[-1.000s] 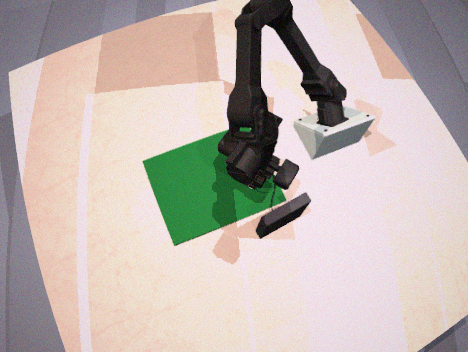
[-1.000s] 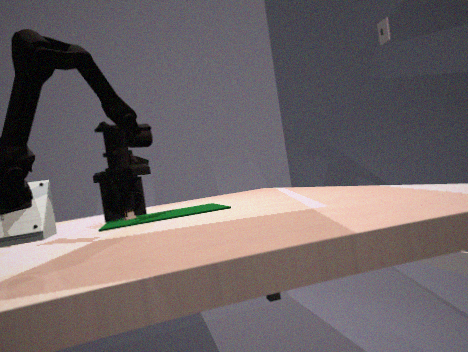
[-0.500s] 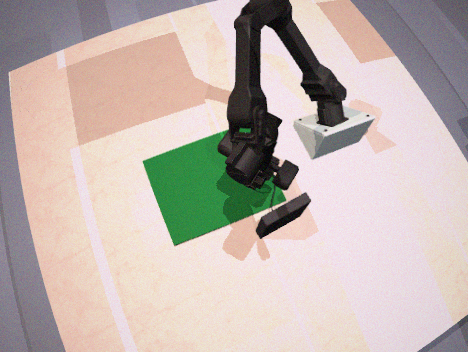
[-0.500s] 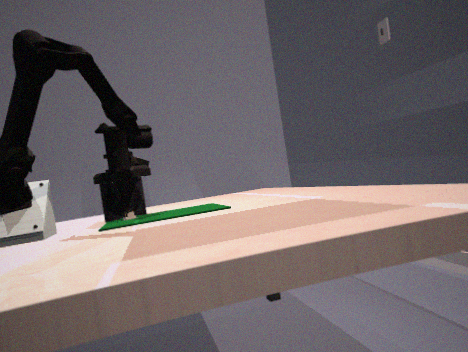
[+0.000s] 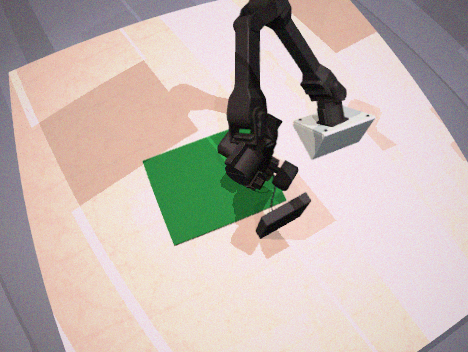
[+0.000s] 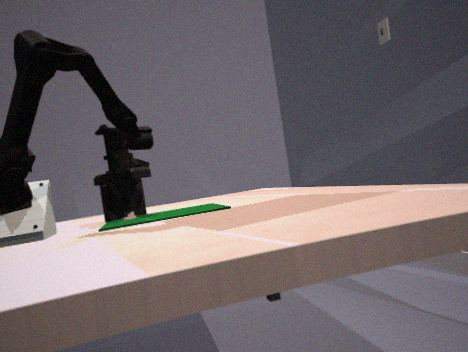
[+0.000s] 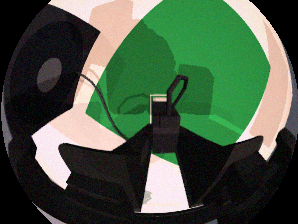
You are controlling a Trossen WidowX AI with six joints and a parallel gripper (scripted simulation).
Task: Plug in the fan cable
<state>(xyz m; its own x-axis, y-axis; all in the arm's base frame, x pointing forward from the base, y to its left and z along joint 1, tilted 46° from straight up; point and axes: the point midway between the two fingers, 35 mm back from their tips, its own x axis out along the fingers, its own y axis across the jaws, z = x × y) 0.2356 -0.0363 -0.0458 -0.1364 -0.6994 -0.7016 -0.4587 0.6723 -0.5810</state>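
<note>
Now: gripper tip 90 mm short of the green board, 50 mm to the left of it and 50 mm above it. From my gripper tip the other things lie so: black fan (10 mm ahead, 120 mm to the left, 20 mm above); dark plug (10 mm ahead, 10 mm above).
</note>
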